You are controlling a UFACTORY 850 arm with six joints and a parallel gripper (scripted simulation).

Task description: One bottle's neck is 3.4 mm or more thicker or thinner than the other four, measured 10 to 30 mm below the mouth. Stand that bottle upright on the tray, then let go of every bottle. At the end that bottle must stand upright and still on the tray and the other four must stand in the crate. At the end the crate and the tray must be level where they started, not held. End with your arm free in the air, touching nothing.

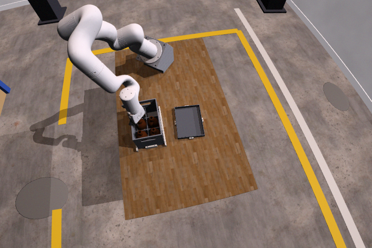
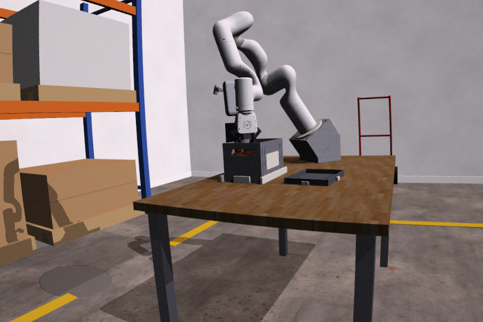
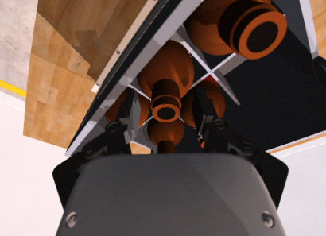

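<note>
Right now the grey divided crate is 40 mm to the left of my hand and 70 mm below it. The rest, counted from my hand: bottle (90 mm ahead, 70 mm below); grey tray (30 mm behind, 330 mm to the left, 150 mm below).
</note>
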